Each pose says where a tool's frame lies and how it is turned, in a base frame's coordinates. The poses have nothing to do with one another.
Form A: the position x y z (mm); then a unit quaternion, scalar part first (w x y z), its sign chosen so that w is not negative.
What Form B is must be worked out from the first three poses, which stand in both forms.
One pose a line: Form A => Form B
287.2 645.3 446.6 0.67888 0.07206 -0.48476 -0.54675 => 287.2 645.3 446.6 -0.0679 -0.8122 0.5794 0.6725 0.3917 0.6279
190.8 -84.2 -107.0 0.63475 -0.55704 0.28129 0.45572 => 190.8 -84.2 -107.0 0.4264 0.2652 -0.8648 -0.8919 -0.0359 -0.4508
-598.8 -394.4 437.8 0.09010 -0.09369 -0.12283 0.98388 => -598.8 -394.4 437.8 -0.9662 0.2003 -0.1622 -0.1543 -0.9536 -0.2586
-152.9 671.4 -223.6 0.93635 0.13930 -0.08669 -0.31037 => -152.9 671.4 -223.6 0.7923 -0.6054 0.0759 0.5571 0.7685 0.3147
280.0 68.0 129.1 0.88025 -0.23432 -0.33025 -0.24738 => 280.0 68.0 129.1 0.6595 -0.2807 0.6973 0.5903 0.7678 -0.2491
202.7 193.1 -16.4 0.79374 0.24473 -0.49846 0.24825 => 202.7 193.1 -16.4 0.3798 0.1501 0.9128 -0.6381 0.7570 0.1410
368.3 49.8 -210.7 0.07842 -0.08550 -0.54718 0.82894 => 368.3 49.8 -210.7 -0.9731 0.2236 -0.0559 -0.0364 -0.3889 -0.9206
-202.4 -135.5 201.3 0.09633 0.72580 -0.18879 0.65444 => -202.4 -135.5 201.3 0.0721 -0.1480 0.9864 -0.4001 -0.9102 -0.1073
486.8 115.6 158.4 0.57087 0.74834 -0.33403 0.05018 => 486.8 115.6 158.4 0.7718 -0.4426 0.4565 -0.5572 -0.1251 0.8209
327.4 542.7 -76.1 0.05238 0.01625 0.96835 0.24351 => 327.4 542.7 -76.1 -0.9940 0.0570 -0.0935 0.0060 0.8809 0.4733
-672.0 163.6 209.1 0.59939 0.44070 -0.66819 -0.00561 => -672.0 163.6 209.1 0.1070 -0.5957 0.7961 -0.5822 0.6115 0.5358
